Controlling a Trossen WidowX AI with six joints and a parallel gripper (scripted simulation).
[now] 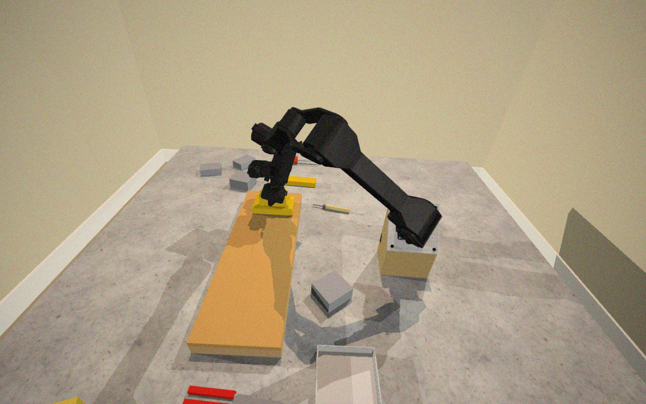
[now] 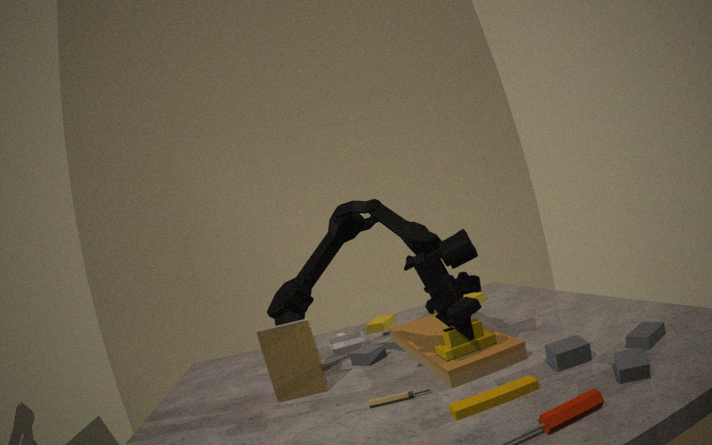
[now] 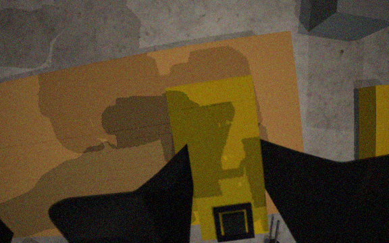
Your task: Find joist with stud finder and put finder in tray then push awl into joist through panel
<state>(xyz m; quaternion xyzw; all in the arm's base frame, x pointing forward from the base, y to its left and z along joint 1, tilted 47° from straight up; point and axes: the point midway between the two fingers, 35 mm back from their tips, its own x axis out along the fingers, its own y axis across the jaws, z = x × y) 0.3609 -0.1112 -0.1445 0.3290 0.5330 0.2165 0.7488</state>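
My gripper tip is 4 cm past the square light and 3 cm below it. Also, from my gripper tip: white tray (20 cm behind, 50 cm to the left, 5 cm below); then wooden-handled awl (18 cm behind, 6 cm to the right, 6 cm below); then stud finder (2 cm behind, 2 cm above).
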